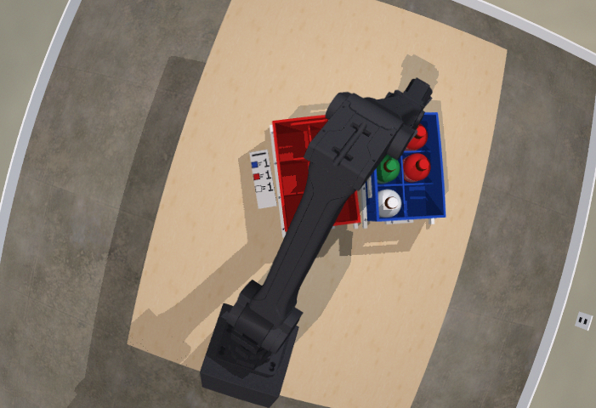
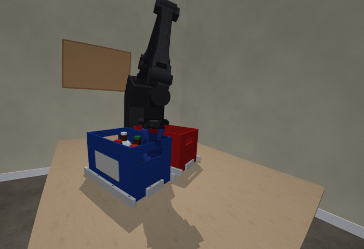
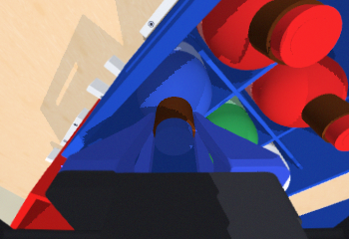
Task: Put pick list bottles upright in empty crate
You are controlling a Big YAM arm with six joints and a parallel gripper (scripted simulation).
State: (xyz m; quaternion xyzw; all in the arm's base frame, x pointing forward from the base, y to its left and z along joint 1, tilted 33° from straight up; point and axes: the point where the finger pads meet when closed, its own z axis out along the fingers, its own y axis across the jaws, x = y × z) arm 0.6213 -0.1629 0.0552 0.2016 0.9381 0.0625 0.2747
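The blue-label bottle is 6 cm below my hand. Also, from my hand: green-label bottle 8 cm behind, 6 cm below, 3 cm to the right; white-label bottle 17 cm behind, 6 cm to the right, 6 cm below; blue crate 7 cm to the right, 7 cm behind, 6 cm below.
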